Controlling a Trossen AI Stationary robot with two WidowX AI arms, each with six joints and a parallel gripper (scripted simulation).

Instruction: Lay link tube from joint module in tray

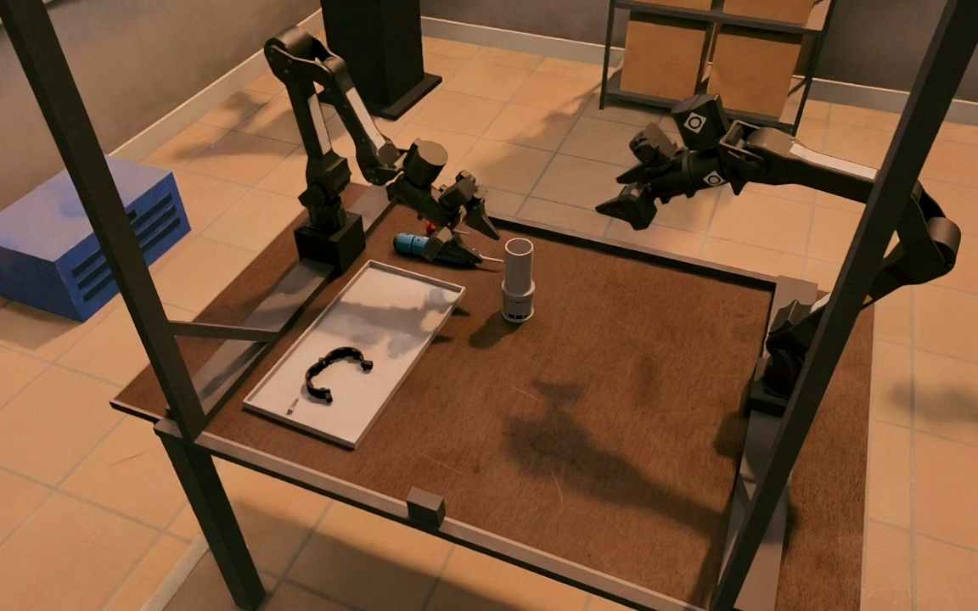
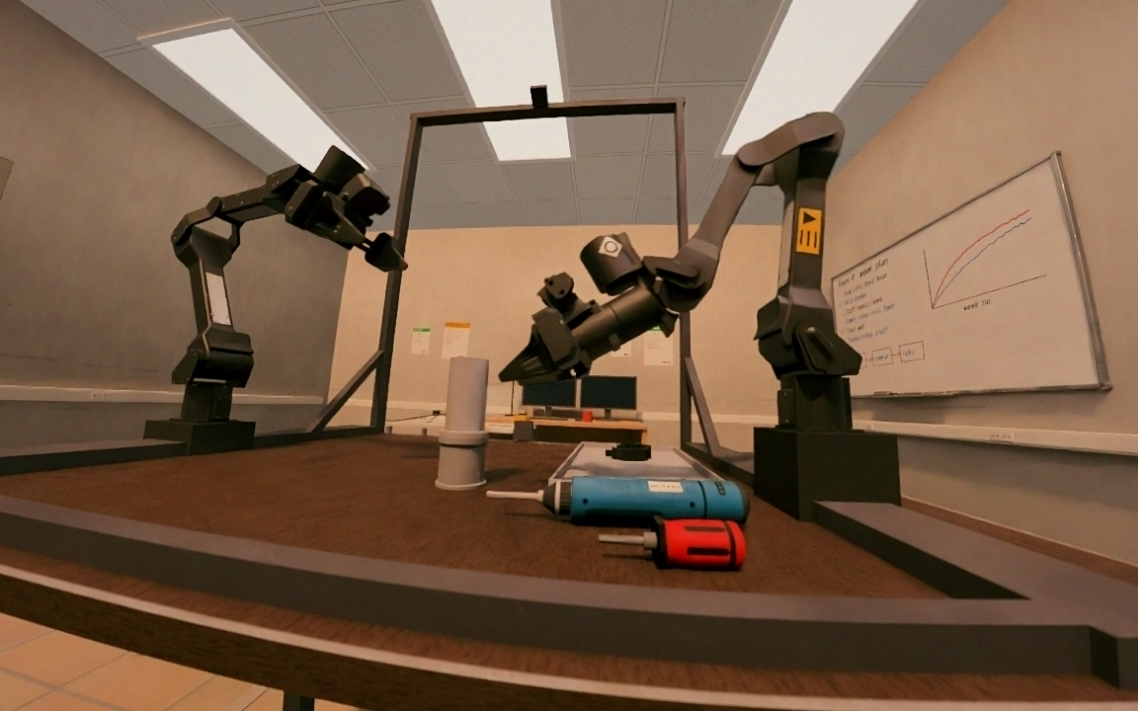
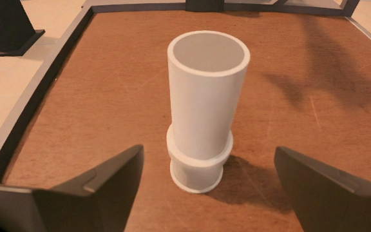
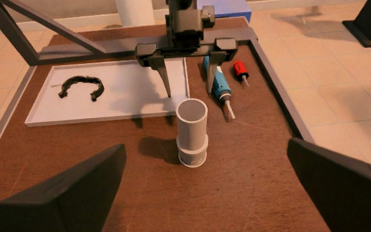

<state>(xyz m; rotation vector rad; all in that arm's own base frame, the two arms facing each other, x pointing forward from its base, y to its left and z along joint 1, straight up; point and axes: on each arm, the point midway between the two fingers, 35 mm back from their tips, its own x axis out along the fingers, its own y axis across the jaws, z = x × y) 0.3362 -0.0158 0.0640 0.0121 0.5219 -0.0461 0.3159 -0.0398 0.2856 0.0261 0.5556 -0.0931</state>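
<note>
My left gripper is now 1 cm short of the link tube, 8 cm to the left of it and 4 cm above it. From my left hand the other things lie so: joint module 9 cm to the right, 12 cm below; small pin 39 cm behind, 15 cm to the left, 14 cm below; white tray 21 cm behind, 13 cm to the left, 14 cm below.
</note>
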